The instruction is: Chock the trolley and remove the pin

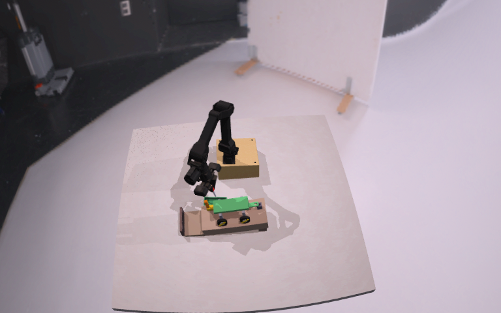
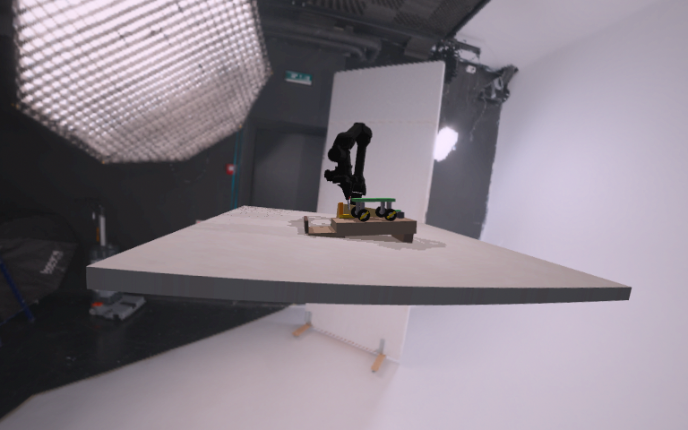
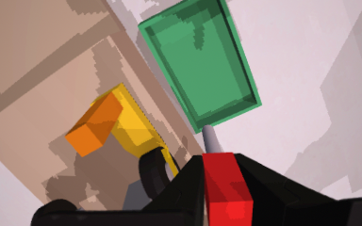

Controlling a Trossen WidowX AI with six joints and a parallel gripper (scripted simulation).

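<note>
The red-headed stop pin lies right at my gripper tip. Round my gripper tip: yellow chock (50 mm below, 50 mm ahead, 10 mm to the right); trolley (100 mm ahead, 90 mm to the left, 30 mm below); green tray (140 mm below, 20 mm behind).
</note>
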